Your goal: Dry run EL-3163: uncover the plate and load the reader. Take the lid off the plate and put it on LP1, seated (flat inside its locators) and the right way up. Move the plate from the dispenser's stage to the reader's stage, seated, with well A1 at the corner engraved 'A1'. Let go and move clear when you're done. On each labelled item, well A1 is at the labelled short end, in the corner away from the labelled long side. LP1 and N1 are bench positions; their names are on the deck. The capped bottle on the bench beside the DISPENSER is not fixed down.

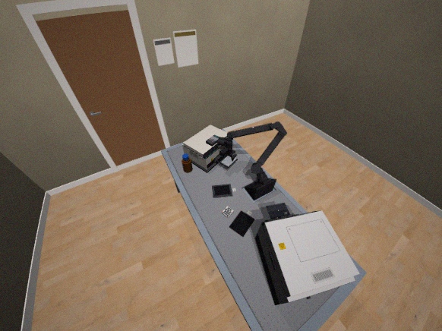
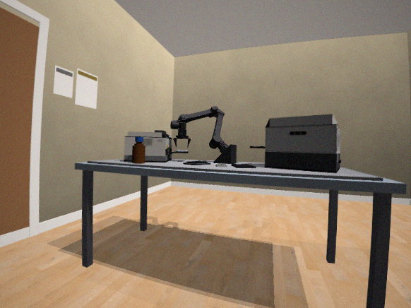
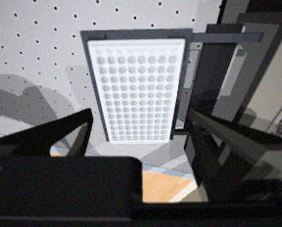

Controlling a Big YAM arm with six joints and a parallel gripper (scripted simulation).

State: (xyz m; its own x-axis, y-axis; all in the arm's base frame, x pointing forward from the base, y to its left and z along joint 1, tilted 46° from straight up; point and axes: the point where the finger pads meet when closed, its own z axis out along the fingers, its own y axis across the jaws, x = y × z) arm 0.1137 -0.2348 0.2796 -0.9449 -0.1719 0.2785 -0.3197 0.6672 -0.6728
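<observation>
Right now the well plate is 30 mm below my hand. Round my hand: brown capped bottle: 350 mm ahead, 180 mm to the right, 10 mm below; then grey-blue LP1 pad: 210 mm to the left, 200 mm ahead, 120 mm below; then dark see-through lid: 210 mm to the left, 200 mm ahead, 110 mm below.
</observation>
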